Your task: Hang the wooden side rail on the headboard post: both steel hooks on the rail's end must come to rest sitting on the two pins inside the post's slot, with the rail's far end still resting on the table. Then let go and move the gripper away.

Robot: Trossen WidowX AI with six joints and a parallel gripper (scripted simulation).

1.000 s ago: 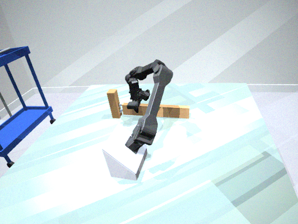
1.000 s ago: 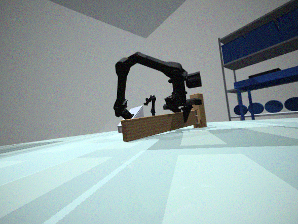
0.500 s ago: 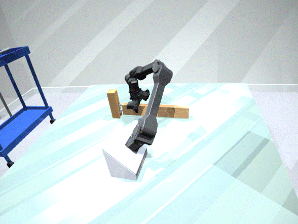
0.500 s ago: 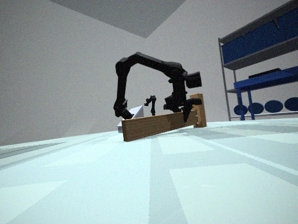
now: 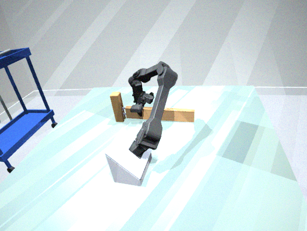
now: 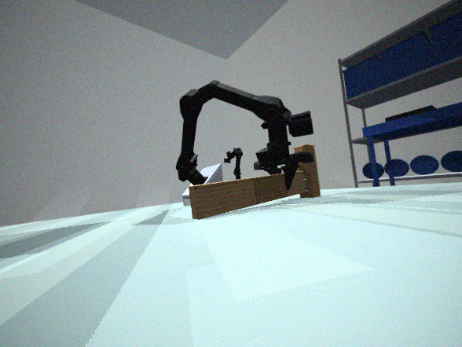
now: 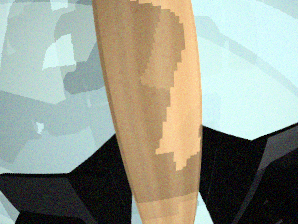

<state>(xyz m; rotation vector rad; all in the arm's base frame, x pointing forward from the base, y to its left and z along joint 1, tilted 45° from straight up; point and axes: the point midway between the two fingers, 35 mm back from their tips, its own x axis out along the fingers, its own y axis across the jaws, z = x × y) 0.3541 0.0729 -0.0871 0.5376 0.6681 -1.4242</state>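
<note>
The wooden headboard post is 140 mm to the left of my gripper tip, 40 mm above it and 10 mm behind it.
</note>
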